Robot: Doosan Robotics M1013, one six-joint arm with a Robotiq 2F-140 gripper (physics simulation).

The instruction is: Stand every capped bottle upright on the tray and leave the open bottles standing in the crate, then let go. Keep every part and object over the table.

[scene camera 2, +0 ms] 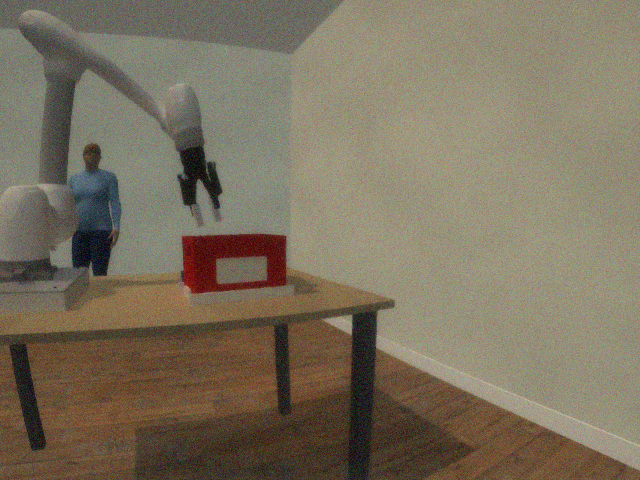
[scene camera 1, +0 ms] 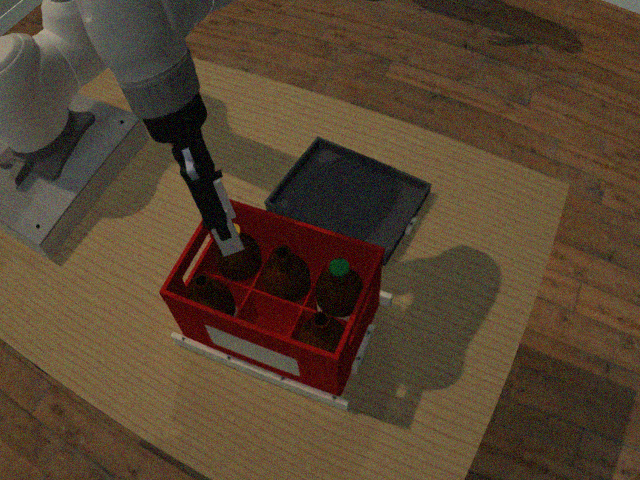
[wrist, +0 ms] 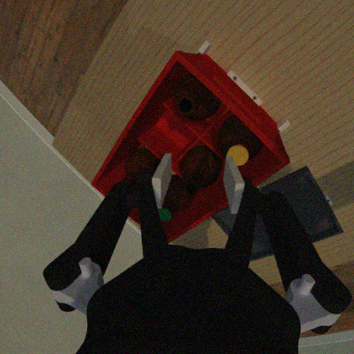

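Where they show: gripper, fingertip midpoint: [scene camera 2: 209, 224] [scene camera 1: 230, 234]; arm's base, link origin: [scene camera 2: 26, 275] [scene camera 1: 46, 141].
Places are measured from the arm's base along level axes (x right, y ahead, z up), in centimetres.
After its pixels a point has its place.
The red crate [scene camera 1: 320, 366] @(x 32.4, y 73.0, z 5.8 cm) [scene camera 2: 199, 263] @(x 30.4, y 49.8, z 4.1 cm) [wrist: 220, 75] holds several dark brown bottles. A yellow-capped bottle [scene camera 1: 248, 266] @(x 18.8, y 57.0, z 3.7 cm) [wrist: 240, 132] stands in its back left cell, a green-capped bottle [scene camera 1: 338, 293] @(x 20.5, y 72.1, z 5.6 cm) in its back right cell. Uncapped bottles show at back middle [scene camera 1: 284, 279] @(x 20.4, y 63.7, z 5.5 cm), front left [scene camera 1: 214, 299] @(x 26.8, y 54.8, z 5.8 cm) and front right [scene camera 1: 320, 334] @(x 28.4, y 71.8, z 7.5 cm). The front middle cell is empty. The dark tray [scene camera 1: 351, 191] @(x -7.5, y 66.5, z -6.2 cm) [wrist: 305, 205] behind the crate is empty. My gripper [scene camera 1: 230, 245] @(x 20.3, y 56.4, z 14.4 cm) [scene camera 2: 209, 223] @(x 20.3, y 56.4, z 14.4 cm) [wrist: 197, 166] is half open and empty, above the crate's rim; in the wrist view the yellow cap is beside the right finger.
White rails [scene camera 1: 258, 370] @(x 32.3, y 62.5, z -3.8 cm) [scene camera 2: 242, 294] @(x 32.6, y 61.2, z -5.0 cm) lie along the crate's base on the wooden table [scene camera 1: 129, 330] @(x 31.7, y 37.3, z -6.8 cm) [scene camera 2: 134, 315] @(x 35.0, y 30.7, z -6.8 cm). The robot's grey base plate [scene camera 1: 67, 191] @(x 10.7, y 13.1, z -0.8 cm) is at the table's left. A person [scene camera 2: 95, 201] in a blue top stands beyond the table.
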